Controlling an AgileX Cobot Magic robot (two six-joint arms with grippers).
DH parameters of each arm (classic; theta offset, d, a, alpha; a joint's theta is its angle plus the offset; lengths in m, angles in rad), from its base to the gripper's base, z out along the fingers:
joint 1: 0 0.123 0 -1.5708
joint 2: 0.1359 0 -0.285 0
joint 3: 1.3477 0 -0.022 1.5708
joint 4: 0 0.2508 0 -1.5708
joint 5: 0 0 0.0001 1.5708
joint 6: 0 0.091 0 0
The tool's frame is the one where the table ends.
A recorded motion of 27 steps. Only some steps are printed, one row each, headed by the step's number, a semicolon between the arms.
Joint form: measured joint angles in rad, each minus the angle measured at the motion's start. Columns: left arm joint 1, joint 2, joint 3, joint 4, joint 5, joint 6; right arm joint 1, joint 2, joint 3, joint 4, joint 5, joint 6.
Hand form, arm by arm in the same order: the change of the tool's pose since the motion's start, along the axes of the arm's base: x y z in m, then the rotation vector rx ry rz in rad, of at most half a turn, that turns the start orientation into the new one. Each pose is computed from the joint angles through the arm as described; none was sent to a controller.
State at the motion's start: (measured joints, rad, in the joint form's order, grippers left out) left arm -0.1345 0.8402 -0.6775 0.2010 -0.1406 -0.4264; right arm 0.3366 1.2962 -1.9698 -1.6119 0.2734 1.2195
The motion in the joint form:
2: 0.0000 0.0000 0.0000 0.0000 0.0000 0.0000; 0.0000 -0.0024 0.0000 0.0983 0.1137 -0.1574
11: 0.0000 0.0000 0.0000 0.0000 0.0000 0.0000; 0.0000 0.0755 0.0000 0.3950 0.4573 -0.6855
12: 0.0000 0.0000 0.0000 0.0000 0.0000 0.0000; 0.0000 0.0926 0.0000 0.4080 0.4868 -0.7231
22: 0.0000 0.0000 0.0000 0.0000 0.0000 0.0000; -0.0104 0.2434 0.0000 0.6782 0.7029 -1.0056
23: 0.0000 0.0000 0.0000 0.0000 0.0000 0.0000; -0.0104 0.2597 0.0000 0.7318 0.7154 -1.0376
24: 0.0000 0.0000 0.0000 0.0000 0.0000 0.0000; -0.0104 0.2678 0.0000 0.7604 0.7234 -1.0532
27: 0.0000 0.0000 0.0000 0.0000 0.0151 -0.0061; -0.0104 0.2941 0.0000 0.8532 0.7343 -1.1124
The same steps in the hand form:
2: 0.0000 0.0000 0.0000 0.0000 0.0000 0.0000; 0.0017 -0.0097 -0.0040 0.0226 0.0604 -0.1168
11: 0.0000 0.0000 0.0000 0.0000 0.0000 0.0000; 0.0467 -0.0180 -0.0455 -0.0747 0.4674 -0.4298
12: 0.0000 0.0000 0.0000 0.0000 0.0000 0.0000; 0.0546 -0.0169 -0.0518 -0.0960 0.5130 -0.4560
22: 0.0000 0.0000 0.0000 0.0000 0.0000 0.0000; 0.1194 0.0003 -0.1195 -0.2261 0.9572 -0.4755
23: 0.0000 0.0000 0.0000 0.0000 0.0000 0.0000; 0.1260 0.0046 -0.1281 -0.2391 1.0066 -0.4441
24: 0.0000 0.0000 0.0000 0.0000 0.0000 0.0000; 0.1291 0.0069 -0.1326 -0.2441 1.0331 -0.4271
27: 0.0001 0.0003 -0.0013 -0.0038 0.0156 0.0027; 0.1391 0.0151 -0.1463 -0.2738 1.1054 -0.3638

